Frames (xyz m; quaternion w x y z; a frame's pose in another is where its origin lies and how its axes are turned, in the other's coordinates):
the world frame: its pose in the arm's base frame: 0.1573 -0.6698 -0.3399 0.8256 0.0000 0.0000 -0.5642
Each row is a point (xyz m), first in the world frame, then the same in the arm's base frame.
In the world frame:
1: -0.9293 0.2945 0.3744
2: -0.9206 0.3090 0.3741
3: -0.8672 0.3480 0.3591
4: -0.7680 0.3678 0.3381
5: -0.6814 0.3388 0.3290
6: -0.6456 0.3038 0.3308
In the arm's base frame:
1: 0.0940 0.3030 0.0345
2: 0.1107 0.3002 0.0342
3: 0.1665 0.2646 0.0192
4: 0.2209 0.1793 -0.0018
5: 0.2254 0.0881 -0.0109
6: 0.2058 0.0421 -0.0091

